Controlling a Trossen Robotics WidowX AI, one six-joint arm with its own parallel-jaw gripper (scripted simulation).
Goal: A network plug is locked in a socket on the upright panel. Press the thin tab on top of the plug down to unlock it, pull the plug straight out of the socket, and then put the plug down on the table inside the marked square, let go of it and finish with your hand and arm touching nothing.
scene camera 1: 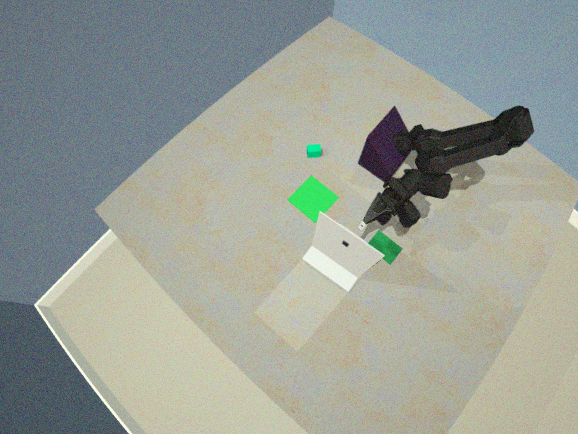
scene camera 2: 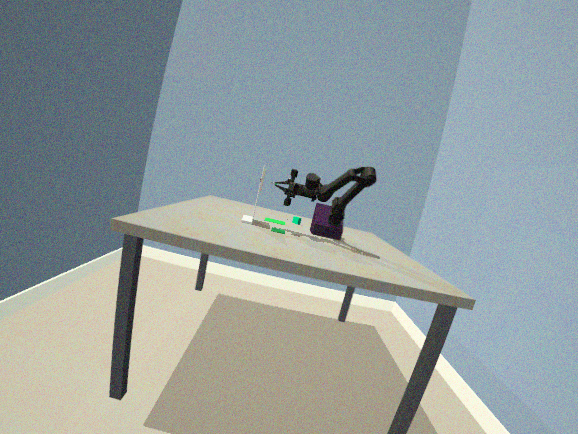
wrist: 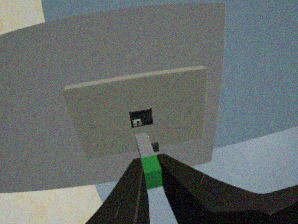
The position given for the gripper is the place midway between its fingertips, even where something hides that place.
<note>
In view: the gripper (scene camera 1: 363, 222) and an upright white panel (scene camera 1: 338, 253).
The gripper also shows in the wrist view (wrist: 149, 163). The upright white panel is seen too in the wrist view (wrist: 85, 86).
</note>
